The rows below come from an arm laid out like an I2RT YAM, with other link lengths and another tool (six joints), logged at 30 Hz.
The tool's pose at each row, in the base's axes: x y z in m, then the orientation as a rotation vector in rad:
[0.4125, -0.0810, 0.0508, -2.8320, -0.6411, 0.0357]
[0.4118, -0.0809, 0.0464, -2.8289, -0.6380, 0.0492]
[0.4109, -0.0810, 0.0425, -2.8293, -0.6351, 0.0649]
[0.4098, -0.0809, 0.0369, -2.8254, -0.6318, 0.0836]
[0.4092, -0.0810, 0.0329, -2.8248, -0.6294, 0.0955]
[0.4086, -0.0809, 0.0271, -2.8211, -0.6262, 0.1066]
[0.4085, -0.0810, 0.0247, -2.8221, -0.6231, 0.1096]
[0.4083, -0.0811, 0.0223, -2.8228, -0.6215, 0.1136]
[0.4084, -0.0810, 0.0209, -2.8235, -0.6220, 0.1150]
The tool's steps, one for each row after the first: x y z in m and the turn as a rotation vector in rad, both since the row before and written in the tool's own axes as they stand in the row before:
[-0.0007, 0.0007, 0.0044, 0.0054, -0.0080, 0.0026]
[-0.0009, 0.0006, 0.0038, 0.0023, -0.0102, 0.0033]
[-0.0010, 0.0008, 0.0056, 0.0068, -0.0114, 0.0031]
[-0.0006, 0.0008, 0.0039, 0.0025, -0.0076, 0.0025]
[-0.0004, 0.0011, 0.0057, 0.0055, -0.0064, 0.0024]
[-0.0001, 0.0007, 0.0023, 0.0001, -0.0018, 0.0025]
[-0.0002, 0.0006, 0.0023, 0.0001, -0.0026, 0.0015]
[0.0002, 0.0003, 0.0014, -0.0006, -0.0011, -0.0001]

